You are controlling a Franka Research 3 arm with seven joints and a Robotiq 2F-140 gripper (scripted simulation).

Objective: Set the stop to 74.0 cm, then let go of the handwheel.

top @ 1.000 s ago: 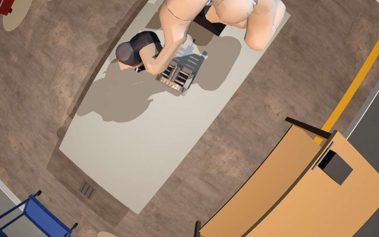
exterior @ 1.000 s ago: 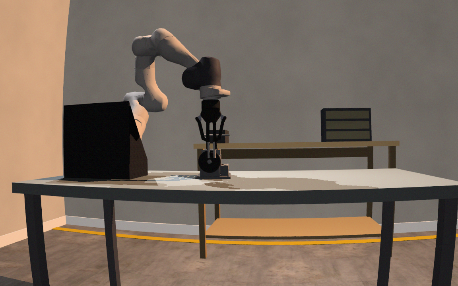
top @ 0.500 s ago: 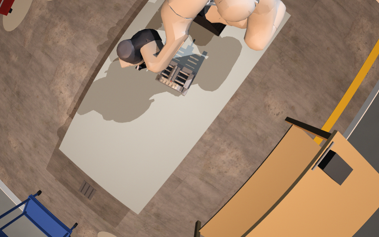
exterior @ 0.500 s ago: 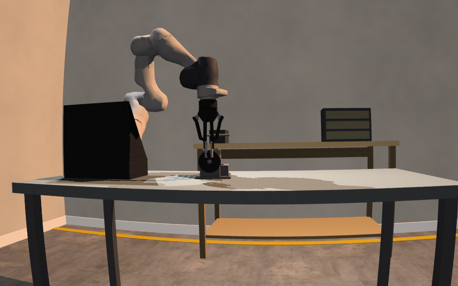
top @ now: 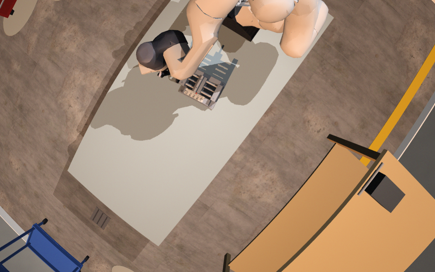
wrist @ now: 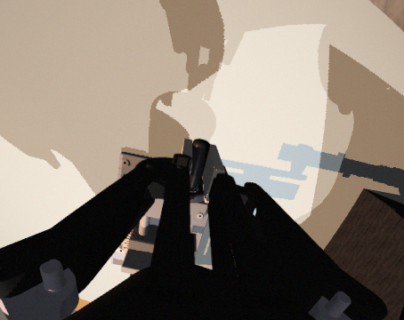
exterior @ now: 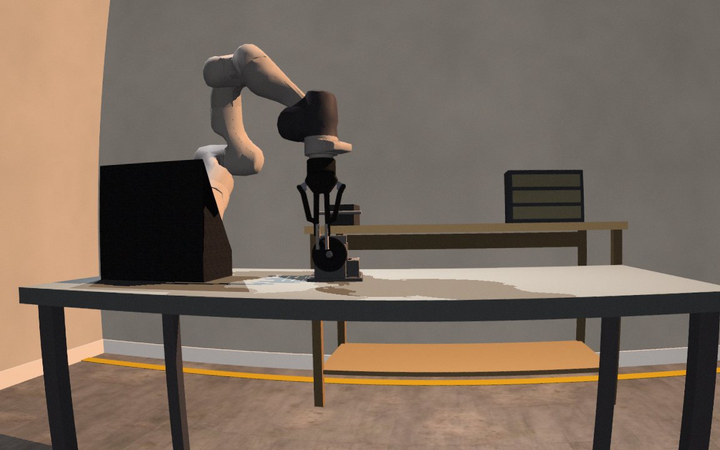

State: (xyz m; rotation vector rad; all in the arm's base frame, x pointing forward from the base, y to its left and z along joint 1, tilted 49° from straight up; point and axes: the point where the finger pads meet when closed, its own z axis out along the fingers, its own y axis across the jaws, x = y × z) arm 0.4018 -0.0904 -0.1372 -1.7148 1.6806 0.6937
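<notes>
Right now the black handwheel is 20 mm to the left of my hand and 20 mm below it.
</notes>
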